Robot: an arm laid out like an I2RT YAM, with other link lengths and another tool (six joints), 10 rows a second.
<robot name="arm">
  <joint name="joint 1" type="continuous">
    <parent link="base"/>
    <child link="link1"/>
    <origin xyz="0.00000 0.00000 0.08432" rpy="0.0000 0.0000 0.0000"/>
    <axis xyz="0 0 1"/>
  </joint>
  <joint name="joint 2" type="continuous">
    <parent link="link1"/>
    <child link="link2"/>
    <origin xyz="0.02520 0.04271 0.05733" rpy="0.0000 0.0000 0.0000"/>
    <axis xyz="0 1 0"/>
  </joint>
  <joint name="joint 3" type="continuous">
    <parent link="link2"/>
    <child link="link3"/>
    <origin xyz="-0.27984 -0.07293 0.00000" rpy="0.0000 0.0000 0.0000"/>
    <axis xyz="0 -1 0"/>
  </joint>
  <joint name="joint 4" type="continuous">
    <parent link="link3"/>
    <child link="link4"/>
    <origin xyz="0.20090 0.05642 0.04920" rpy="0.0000 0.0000 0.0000"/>
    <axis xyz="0 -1 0"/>
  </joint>
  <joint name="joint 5" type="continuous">
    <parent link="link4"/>
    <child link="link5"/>
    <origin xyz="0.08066 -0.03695 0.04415" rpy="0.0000 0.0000 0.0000"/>
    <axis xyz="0 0 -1"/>
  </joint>
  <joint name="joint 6" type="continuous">
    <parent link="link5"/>
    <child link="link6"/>
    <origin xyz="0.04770 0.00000 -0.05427" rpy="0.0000 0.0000 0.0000"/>
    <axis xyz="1 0 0"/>
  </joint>
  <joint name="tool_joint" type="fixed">
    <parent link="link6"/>
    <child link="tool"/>
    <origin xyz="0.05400 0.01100 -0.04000" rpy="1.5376 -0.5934 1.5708"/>
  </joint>
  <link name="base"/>
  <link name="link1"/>
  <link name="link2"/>
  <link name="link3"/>
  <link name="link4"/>
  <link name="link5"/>
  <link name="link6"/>
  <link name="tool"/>
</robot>
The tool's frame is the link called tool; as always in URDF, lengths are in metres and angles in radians. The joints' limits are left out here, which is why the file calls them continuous.
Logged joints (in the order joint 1, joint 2, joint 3, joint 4, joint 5, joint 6), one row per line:
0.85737, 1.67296, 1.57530, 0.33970, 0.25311, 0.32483
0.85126, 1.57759, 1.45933, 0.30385, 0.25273, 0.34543
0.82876, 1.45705, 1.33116, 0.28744, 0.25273, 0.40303
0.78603, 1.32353, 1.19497, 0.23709, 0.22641, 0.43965
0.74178, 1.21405, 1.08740, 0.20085, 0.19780, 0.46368
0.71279, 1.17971, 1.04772, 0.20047, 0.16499, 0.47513
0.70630, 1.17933, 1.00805, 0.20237, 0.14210, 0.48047
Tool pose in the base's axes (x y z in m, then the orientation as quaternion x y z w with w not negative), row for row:
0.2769, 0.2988, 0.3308, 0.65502, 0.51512, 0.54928, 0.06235
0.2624, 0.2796, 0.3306, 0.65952, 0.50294, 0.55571, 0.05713
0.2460, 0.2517, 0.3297, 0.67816, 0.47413, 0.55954, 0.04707
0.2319, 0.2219, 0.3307, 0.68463, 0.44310, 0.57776, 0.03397
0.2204, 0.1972, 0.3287, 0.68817, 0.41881, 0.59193, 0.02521
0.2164, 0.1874, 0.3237, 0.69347, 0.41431, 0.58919, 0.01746
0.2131, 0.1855, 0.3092, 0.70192, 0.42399, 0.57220, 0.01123
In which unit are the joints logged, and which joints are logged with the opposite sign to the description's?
The joints are logged in radians. Opposite sign: joint 4.
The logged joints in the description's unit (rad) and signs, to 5 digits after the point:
0.85737, 1.67296, 1.57530, -0.33970, 0.25311, 0.32483
0.85126, 1.57759, 1.45933, -0.30385, 0.25273, 0.34543
0.82876, 1.45705, 1.33116, -0.28744, 0.25273, 0.40303
0.78603, 1.32353, 1.19497, -0.23709, 0.22641, 0.43965
0.74178, 1.21405, 1.08740, -0.20085, 0.19780, 0.46368
0.71279, 1.17971, 1.04772, -0.20047, 0.16499, 0.47513
0.70630, 1.17933, 1.00805, -0.20237, 0.14210, 0.48047

